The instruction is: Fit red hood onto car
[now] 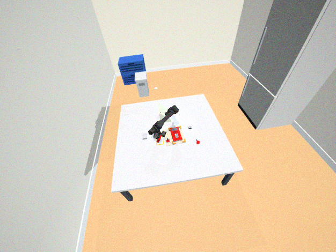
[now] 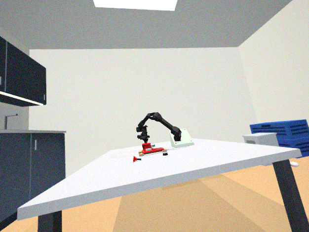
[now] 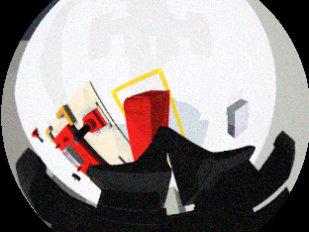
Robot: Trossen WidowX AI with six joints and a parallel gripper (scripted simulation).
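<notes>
The red hood lies 20 mm below my gripper tip, 10 mm to the left of it and 10 mm behind it. The rest, counted from my gripper tip: jig (200 mm to the left, 40 mm below, 40 mm behind); then black wheel (400 mm to the left, 150 mm behind, 50 mm below).
</notes>
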